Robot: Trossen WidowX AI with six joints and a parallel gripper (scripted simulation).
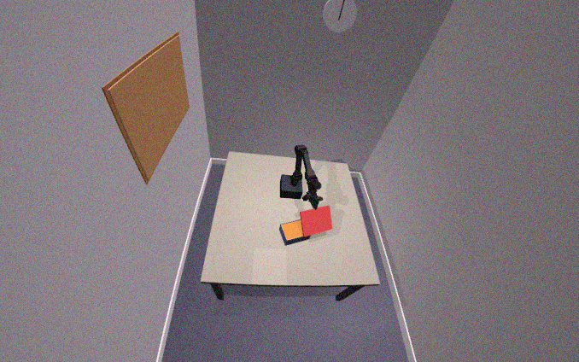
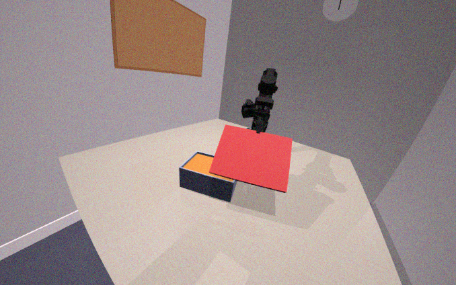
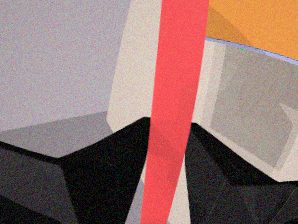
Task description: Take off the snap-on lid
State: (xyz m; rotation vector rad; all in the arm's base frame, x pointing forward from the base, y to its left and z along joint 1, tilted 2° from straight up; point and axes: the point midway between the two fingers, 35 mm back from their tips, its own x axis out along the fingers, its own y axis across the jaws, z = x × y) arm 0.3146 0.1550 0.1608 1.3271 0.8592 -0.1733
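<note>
Right now my gripper tip is 60 mm short of the red lid, 30 mm to the right of it and 50 mm above it. Also, from my gripper tip: storage box 110 mm ahead, 110 mm to the right, 190 mm below.
</note>
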